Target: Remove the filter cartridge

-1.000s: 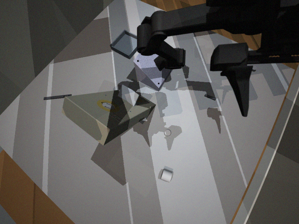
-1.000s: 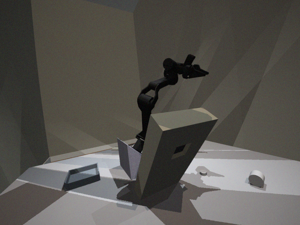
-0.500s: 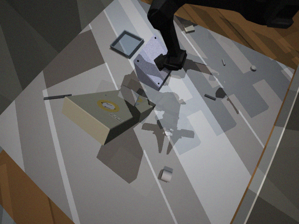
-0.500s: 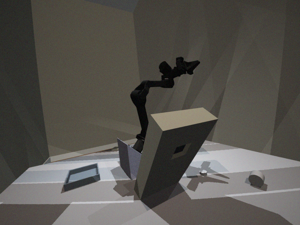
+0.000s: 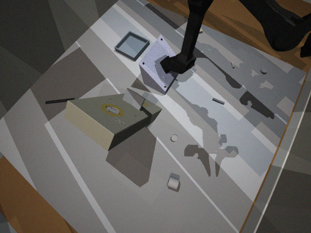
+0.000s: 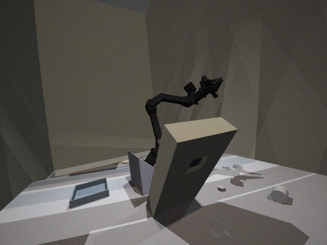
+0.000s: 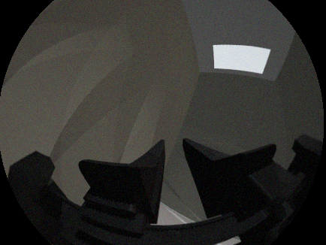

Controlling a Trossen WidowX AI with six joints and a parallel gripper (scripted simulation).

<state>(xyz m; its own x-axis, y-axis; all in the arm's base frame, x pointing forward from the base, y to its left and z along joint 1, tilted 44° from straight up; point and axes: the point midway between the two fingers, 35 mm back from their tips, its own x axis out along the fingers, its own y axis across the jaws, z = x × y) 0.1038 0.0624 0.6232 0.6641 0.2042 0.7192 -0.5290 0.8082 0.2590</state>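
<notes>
The round grey filter cartridge lies 45 cm to the right of my gripper tip, 30 cm below it and 30 cm ahead of it. Round my gripper tip: service panel (46 cm to the right, 38 cm below, 25 cm ahead); then dark tray (78 cm to the right, 52 cm below, 8 cm behind); then cream block (57 cm to the right, 52 cm below, 45 cm behind).
</notes>
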